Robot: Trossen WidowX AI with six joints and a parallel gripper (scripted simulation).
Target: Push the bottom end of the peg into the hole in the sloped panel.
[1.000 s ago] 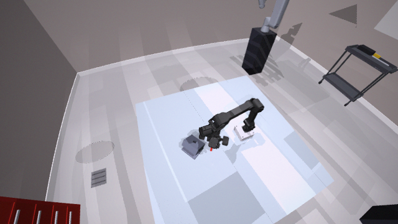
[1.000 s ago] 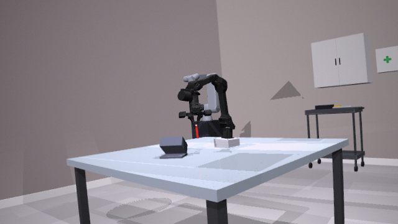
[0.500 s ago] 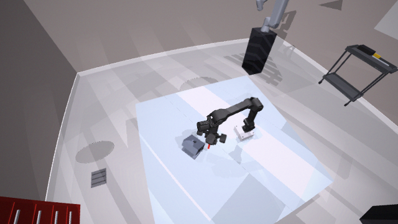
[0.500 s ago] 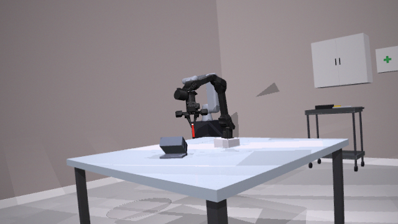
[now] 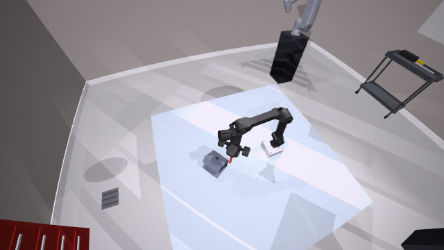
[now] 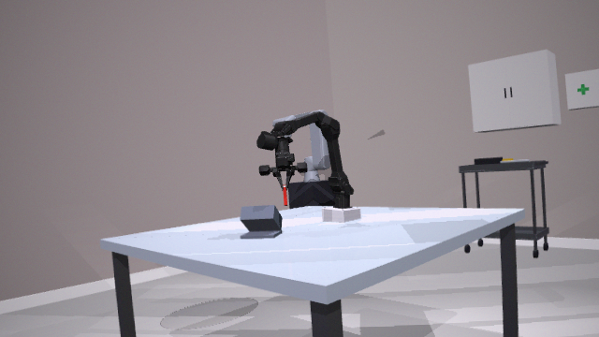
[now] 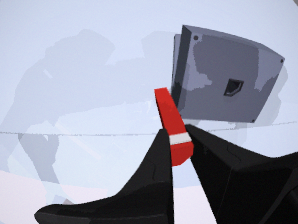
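Right now my gripper tip is 100 mm above the grey sloped panel, 90 mm short of it and 40 mm to the left of it. From my gripper tip the other things lie so: red peg (right at my gripper tip).
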